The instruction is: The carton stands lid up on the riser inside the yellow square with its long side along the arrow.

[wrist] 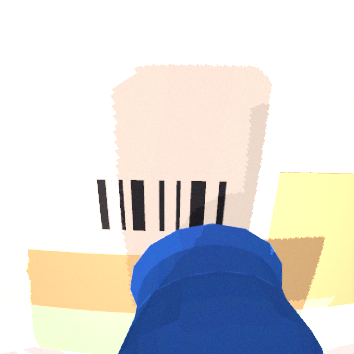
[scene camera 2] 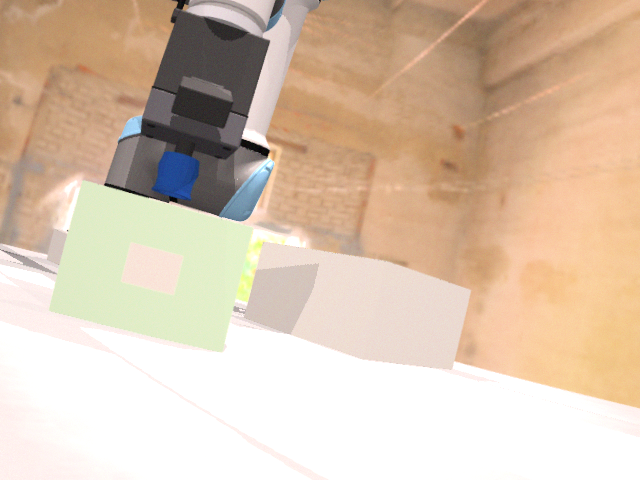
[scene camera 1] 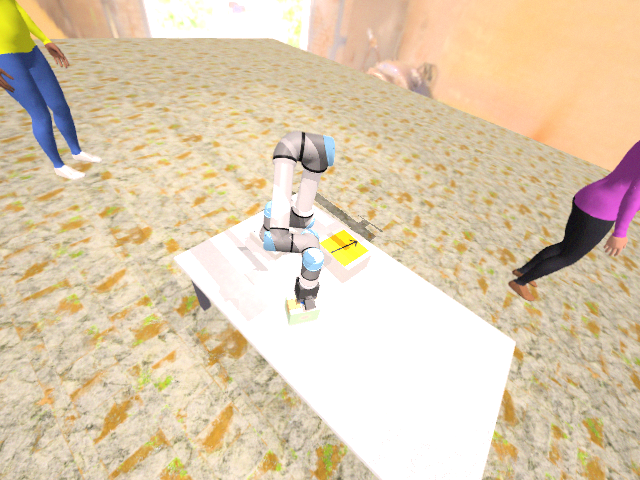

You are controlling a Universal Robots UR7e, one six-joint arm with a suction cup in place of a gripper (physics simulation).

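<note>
The carton (scene camera 1: 302,316) (scene camera 2: 206,289) (wrist: 75,280) stands on the table, pale green on the side with a pink patch. Its upward face bears a black barcode and an orange band. My gripper's blue suction cup (scene camera 1: 302,303) (scene camera 2: 176,175) (wrist: 210,280) is right over this face. In scene camera 2 a very narrow gap shows between cup and carton, and nothing hangs from the cup. The cup hides part of the face in the wrist view. The riser (scene camera 1: 356,269) (scene camera 2: 387,310) is a separate pale block with the yellow square (scene camera 1: 356,253) and black arrow (scene camera 1: 343,246) on top.
The white table (scene camera 1: 413,361) carries the arm's base, the carton and the riser. The riser is beside the arm, near the table's far edge in scene camera 1. A person in yellow and blue (scene camera 1: 46,98) and one in purple and black (scene camera 1: 604,206) stand off the table.
</note>
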